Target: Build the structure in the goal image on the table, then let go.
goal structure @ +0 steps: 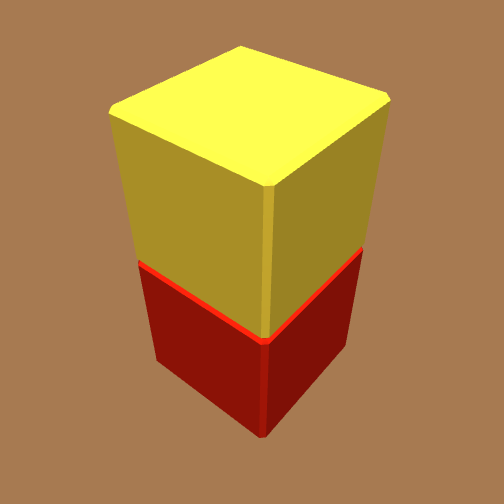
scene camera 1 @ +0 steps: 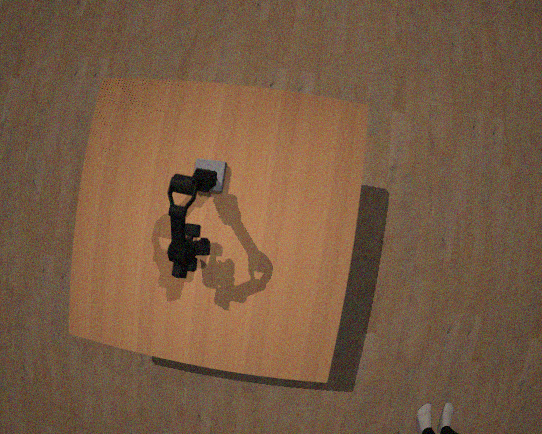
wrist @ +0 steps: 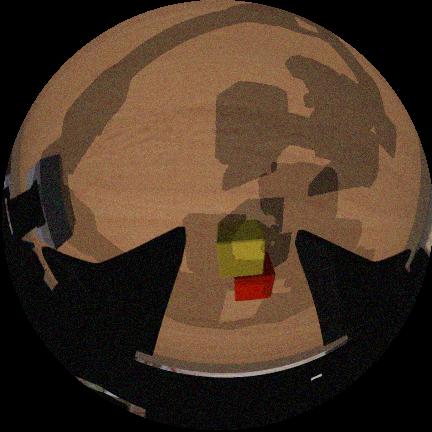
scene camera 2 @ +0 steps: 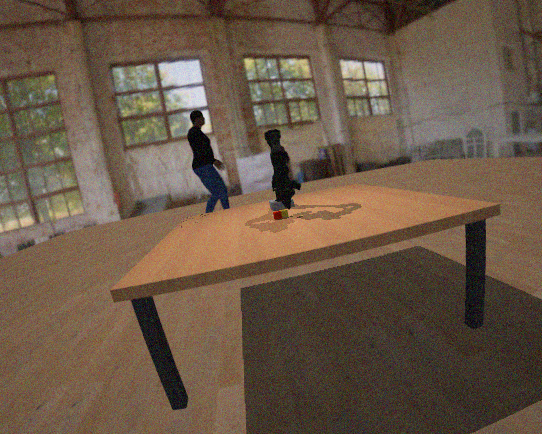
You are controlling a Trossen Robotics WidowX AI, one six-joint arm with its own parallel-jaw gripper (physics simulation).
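Pixels of known places: gripper, fingertip midpoint: (wrist: 243,235) (scene camera 2: 287,208); arm's base at its link origin: (scene camera 1: 208,179) (wrist: 35,205).
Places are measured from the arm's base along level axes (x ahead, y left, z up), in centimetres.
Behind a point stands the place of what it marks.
A yellow block (scene camera 2: 285,214) @[x 28.9, y -9.1, z -3.0 cm] (wrist: 241,258) @[x 27.3, y -9.1, z -1.0 cm] and a red block (scene camera 2: 277,215) @[x 29.8, y -13.4, z -2.4 cm] (wrist: 253,288) @[x 28.1, y -12.7, z -1.0 cm] sit side by side on the table (scene camera 1: 280,325) @[x 64.9, y 26.8, z -4.3 cm] (scene camera 2: 210,250) @[x 54.3, y -48.1, z -4.3 cm], touching or nearly so. In the wrist view the red block is below the yellow one and a little to its right. My gripper (wrist: 243,235) @[x 27.5, y -7.0, z -0.6 cm] is open and empty. In the wrist view its black fingers stand wide apart, to the left and right of the blocks. The height of the fingertips over the table is hard to tell. In scene camera 1 the blocks do not show; the dark arm (scene camera 1: 177,227) @[x 19.1, y -3.8, z 35.0 cm] is over that area.
The arm's grey base plate (scene camera 1: 218,168) @[x -4.1, y 4.5, z 0.0 cm] (scene camera 2: 275,205) @[x 3.5, y -5.3, z -1.6 cm] (wrist: 56,202) @[x 4.3, y -1.5, z -2.8 cm] rests on the table, at the left edge of the wrist view. Arm shadows fall across the table top. A person in a black top (scene camera 2: 201,147) stands beyond the table.
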